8 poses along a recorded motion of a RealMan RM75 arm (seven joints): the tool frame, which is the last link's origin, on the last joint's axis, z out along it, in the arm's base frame.
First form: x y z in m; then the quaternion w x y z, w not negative.
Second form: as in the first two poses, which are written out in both.
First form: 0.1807 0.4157 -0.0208 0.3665 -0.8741 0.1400 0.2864
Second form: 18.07 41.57 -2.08 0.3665 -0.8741 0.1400 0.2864
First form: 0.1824 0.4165 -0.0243 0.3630 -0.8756 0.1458 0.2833
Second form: 18.24 41.65 -2.43 0.3630 -0.8756 0.1458 0.2833
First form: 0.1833 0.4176 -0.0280 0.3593 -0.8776 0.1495 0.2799
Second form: 18.33 41.76 -2.80 0.3593 -0.8776 0.1495 0.2799
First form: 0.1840 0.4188 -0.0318 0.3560 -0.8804 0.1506 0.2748
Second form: 18.40 41.88 -3.18 0.3560 -0.8804 0.1506 0.2748
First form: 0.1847 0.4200 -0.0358 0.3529 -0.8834 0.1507 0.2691
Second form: 18.47 42.00 -3.58 0.3529 -0.8834 0.1507 0.2691
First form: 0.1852 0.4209 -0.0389 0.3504 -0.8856 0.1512 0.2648
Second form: 18.52 42.09 -3.89 0.3504 -0.8856 0.1512 0.2648
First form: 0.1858 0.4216 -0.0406 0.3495 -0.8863 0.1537 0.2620
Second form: 18.58 42.16 -4.06 0.3495 -0.8863 0.1537 0.2620
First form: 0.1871 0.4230 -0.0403 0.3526 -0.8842 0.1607 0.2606
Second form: 18.71 42.30 -4.03 0.3526 -0.8842 0.1607 0.2606
